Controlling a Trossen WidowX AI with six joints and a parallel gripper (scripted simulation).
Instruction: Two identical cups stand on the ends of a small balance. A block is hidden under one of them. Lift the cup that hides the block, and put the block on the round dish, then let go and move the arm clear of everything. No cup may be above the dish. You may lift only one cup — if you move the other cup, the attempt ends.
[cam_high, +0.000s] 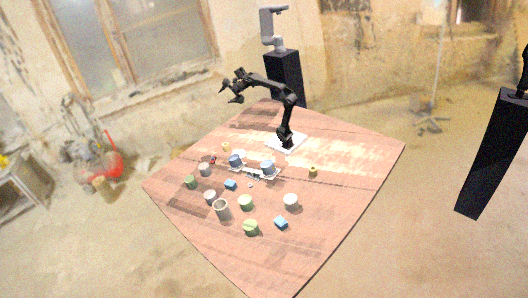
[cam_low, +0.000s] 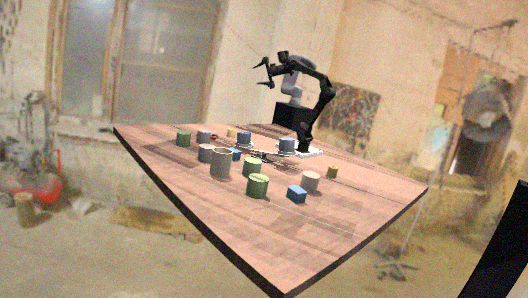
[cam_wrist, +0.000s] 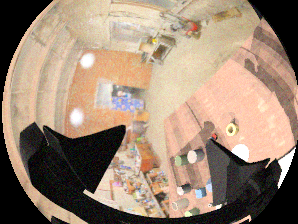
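Right now the grey block is 330 mm below my gripper tip, 200 mm to the left of it and 150 mm ahead of it. Also, from my gripper tip: balance beam 330 mm to the left, 330 mm below, 130 mm ahead; then round dish 370 mm below, 100 mm to the left, 60 mm ahead; then red toy car 360 mm below, 200 mm ahead, 10 mm to the right.
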